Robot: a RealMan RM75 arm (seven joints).
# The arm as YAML. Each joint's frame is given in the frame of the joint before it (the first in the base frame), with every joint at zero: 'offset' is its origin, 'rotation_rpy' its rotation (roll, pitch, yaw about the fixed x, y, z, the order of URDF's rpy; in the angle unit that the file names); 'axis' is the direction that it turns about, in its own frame. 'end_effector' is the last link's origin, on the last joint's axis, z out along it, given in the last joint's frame.
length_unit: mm
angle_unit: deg
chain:
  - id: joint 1
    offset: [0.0, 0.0, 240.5]
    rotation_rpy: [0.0, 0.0, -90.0]
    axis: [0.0, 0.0, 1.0]
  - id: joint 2
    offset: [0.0, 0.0, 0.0]
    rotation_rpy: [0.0, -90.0, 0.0]
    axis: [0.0, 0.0, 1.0]
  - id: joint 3
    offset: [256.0, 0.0, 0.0]
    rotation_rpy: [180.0, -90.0, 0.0]
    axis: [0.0, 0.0, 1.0]
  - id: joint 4
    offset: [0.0, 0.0, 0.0]
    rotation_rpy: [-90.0, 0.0, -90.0]
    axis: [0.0, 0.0, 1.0]
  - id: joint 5
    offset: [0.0, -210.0, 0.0]
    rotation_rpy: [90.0, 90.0, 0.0]
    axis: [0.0, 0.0, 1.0]
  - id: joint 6
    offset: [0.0, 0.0, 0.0]
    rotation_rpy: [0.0, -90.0, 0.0]
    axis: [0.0, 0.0, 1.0]
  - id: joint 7
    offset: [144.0, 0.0, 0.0]
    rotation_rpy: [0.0, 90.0, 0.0]
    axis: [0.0, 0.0, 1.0]
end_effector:
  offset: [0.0, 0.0, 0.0]
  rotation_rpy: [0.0, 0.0, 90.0]
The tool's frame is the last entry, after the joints.
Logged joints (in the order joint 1, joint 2, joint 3, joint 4, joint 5, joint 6, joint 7), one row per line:
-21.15, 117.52, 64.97, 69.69, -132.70, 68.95, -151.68
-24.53, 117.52, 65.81, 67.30, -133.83, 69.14, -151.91
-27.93, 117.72, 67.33, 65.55, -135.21, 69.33, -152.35
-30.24, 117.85, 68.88, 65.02, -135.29, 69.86, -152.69
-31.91, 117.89, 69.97, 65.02, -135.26, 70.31, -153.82
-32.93, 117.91, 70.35, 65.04, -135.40, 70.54, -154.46
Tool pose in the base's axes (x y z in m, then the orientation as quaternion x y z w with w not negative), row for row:
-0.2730, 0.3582, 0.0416, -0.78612, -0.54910, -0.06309, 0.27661
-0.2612, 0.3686, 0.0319, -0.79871, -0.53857, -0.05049, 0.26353
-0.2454, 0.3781, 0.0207, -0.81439, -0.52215, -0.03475, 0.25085
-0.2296, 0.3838, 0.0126, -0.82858, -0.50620, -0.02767, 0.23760
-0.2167, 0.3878, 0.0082, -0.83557, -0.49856, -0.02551, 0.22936
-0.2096, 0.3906, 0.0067, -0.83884, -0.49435, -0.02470, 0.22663
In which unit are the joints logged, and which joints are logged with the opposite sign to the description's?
The joints are logged in degrees. Opposite sign: joint 2, joint 5.
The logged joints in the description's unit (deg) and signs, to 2 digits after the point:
-21.15, -117.52, 64.97, 69.69, 132.70, 68.95, -151.68
-24.53, -117.52, 65.81, 67.30, 133.83, 69.14, -151.91
-27.93, -117.72, 67.33, 65.55, 135.21, 69.33, -152.35
-30.24, -117.85, 68.88, 65.02, 135.29, 69.86, -152.69
-31.91, -117.89, 69.97, 65.02, 135.26, 70.31, -153.82
-32.93, -117.91, 70.35, 65.04, 135.40, 70.54, -154.46

